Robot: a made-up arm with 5 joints. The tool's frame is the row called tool.
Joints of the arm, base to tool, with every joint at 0 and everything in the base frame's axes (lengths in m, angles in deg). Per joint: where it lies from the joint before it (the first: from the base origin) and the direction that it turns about. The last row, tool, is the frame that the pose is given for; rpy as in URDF.
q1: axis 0 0 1 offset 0 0 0.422
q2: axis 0 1 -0.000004 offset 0 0 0
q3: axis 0 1 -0.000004 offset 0.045 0 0.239
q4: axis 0 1 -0.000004 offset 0.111 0 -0.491
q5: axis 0 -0.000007 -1 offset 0.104 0 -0.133
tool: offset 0 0 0 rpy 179.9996 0 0
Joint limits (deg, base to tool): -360..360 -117.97..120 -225..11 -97..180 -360..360
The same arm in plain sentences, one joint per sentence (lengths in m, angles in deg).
The arm has five revolute joints in a row. What follows holds with every joint at zero, and every direction is one of the base frame's. The first joint lies 0.422 m along +z from the base frame's origin and rotates about +z, from -360 to 360 deg. The second joint lies at the same point as the first joint and rotates about +y, from -117.97 to 120 deg. The third joint lies 0.045 m along +x and 0.239 m along +z from the second joint and rotates about +y, from -225 to 11 deg. The fourth joint lies 0.111 m along +x and 0.491 m along -z from the third joint and rotates about +y, from -97 to 180 deg. The fifth joint lies 0.104 m along +x and 0.133 m along -z from the fourth joint and rotates about -z, from -360 to 360 deg. The tool frame, which is the frame that the pose is given for, lies at the same point as the fifth joint; its axes are the base frame's turned by roll 180, pitch 0 and yaw 0 deg (as in URDF: about the fixed x, then y, then z).
